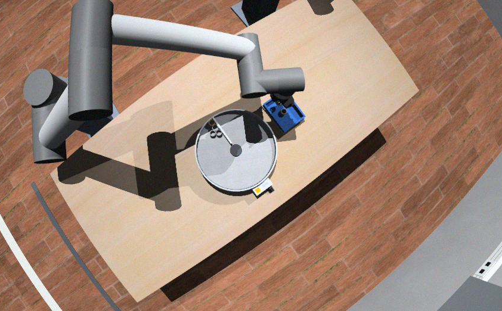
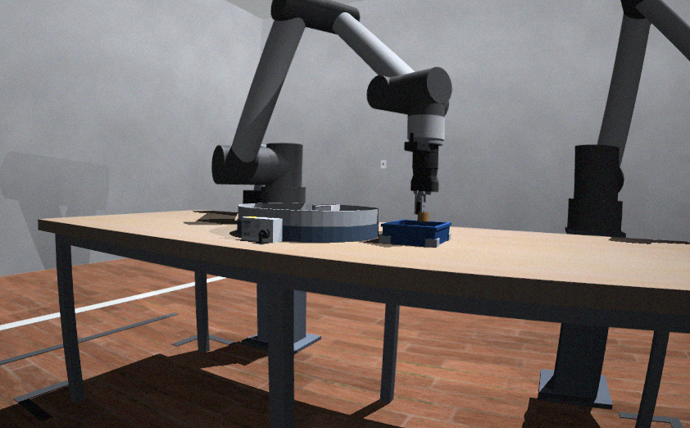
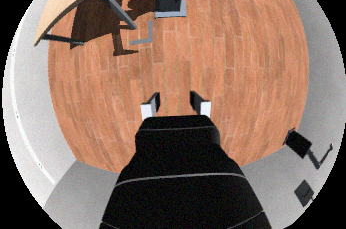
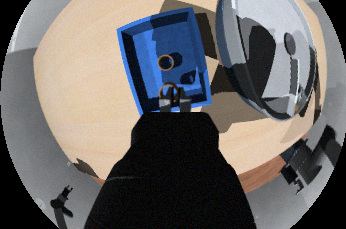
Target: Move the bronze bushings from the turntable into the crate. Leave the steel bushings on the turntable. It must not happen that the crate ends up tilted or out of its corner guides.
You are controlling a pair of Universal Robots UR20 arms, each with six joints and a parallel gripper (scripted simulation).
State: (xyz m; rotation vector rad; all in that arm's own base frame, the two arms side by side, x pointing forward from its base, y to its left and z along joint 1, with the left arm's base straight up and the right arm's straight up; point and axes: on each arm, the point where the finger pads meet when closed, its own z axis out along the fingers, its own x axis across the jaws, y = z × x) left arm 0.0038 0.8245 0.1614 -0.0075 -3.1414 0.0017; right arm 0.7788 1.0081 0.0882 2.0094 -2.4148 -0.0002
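My right hand is 50 mm short of the blue crate, 10 mm to the right of it and 60 mm above it. From my right hand the other things lie so: turntable 70 mm ahead, 320 mm to the right, 40 mm below.
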